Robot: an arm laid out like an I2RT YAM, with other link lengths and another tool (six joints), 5 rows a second.
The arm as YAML. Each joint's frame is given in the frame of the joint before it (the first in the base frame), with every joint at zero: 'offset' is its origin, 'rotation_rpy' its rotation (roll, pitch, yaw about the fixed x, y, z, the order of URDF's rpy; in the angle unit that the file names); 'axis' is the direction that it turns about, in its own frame. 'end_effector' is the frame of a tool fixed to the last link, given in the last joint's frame.
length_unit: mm
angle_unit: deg
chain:
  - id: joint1
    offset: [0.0, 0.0, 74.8]
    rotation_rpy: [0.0, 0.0, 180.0]
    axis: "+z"
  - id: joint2
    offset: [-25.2, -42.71, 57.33]
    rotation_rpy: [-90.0, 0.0, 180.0]
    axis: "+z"
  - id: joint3
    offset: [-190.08, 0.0, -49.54]
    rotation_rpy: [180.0, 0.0, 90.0]
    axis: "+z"
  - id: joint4
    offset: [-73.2, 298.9, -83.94]
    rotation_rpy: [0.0, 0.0, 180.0]
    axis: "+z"
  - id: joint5
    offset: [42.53, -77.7, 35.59]
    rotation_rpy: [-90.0, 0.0, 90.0]
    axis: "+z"
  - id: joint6
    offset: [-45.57, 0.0, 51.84]
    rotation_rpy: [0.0, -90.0, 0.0]
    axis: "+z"
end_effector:
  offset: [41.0, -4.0, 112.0]
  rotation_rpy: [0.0, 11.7, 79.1]
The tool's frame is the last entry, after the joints.
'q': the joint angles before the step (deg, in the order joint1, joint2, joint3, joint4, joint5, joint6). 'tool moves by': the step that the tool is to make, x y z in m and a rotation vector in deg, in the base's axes. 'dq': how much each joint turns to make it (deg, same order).
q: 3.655, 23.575, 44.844, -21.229, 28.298, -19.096
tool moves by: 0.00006, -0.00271, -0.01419, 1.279, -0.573, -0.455
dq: -0.789, -2.914, -3.987, 1.052, -0.333, 1.411
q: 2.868, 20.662, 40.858, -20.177, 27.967, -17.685
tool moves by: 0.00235, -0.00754, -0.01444, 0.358, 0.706, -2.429
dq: -0.747, -0.380, -2.564, 1.273, 1.679, 0.458
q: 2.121, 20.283, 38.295, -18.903, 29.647, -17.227
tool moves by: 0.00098, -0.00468, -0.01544, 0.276, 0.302, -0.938
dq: -0.860, -2.091, -3.646, 1.098, 0.072, 0.329
